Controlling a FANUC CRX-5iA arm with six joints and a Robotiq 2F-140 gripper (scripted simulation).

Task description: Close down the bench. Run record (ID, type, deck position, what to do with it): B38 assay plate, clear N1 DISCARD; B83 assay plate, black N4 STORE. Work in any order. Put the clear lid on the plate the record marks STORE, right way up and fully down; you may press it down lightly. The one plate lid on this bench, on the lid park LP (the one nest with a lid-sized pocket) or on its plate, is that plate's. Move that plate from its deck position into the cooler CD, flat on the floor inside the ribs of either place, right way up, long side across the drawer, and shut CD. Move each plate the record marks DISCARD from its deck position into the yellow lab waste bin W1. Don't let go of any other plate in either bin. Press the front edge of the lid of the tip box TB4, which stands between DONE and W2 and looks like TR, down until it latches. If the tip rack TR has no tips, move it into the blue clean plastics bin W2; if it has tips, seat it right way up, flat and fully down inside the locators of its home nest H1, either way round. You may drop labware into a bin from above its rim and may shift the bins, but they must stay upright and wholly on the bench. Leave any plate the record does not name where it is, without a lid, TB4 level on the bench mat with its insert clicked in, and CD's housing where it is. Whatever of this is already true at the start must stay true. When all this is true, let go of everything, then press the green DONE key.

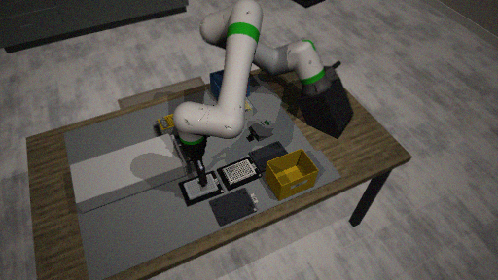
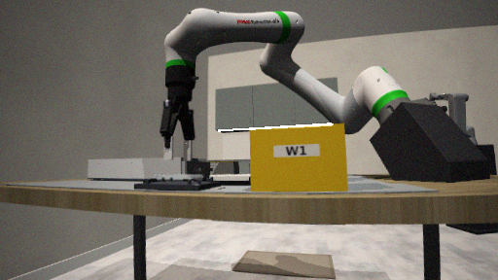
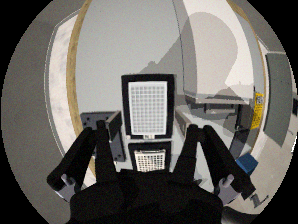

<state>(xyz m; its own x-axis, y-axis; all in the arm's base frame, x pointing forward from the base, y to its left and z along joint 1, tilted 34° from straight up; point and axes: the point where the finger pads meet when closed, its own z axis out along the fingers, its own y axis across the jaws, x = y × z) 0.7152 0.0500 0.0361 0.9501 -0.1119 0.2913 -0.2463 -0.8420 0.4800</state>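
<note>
My hand is 7 cm above the clear plate. The rest, counted from my hand: black deck nest (9 cm below); clear lid (21 cm to the right, 7 cm below, 6 cm ahead); pale well plate (18 cm behind, 7 cm below, 4 cm to the left).
</note>
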